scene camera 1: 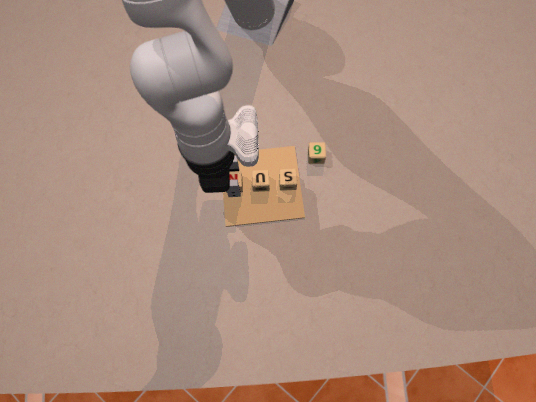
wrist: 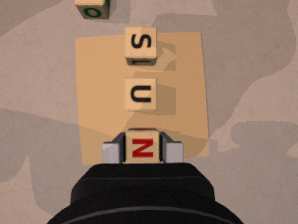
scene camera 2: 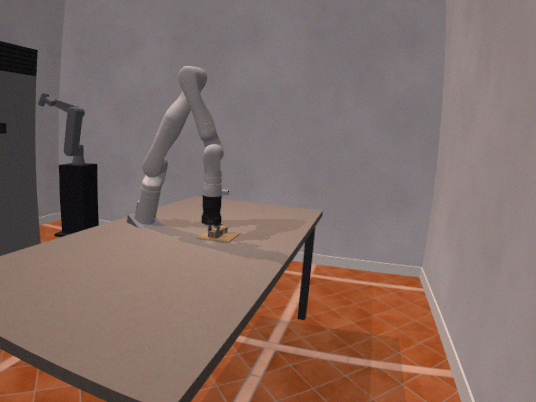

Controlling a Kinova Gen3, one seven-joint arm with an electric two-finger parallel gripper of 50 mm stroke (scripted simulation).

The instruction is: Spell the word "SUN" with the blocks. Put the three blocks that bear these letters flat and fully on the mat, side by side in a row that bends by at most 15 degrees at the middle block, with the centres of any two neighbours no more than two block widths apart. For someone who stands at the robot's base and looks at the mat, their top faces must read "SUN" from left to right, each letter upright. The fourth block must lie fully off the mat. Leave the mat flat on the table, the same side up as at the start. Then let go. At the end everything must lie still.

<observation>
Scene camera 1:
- my gripper: 234,185
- mat: 252,207
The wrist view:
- my gripper: 142,142
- mat: 101,67
</observation>
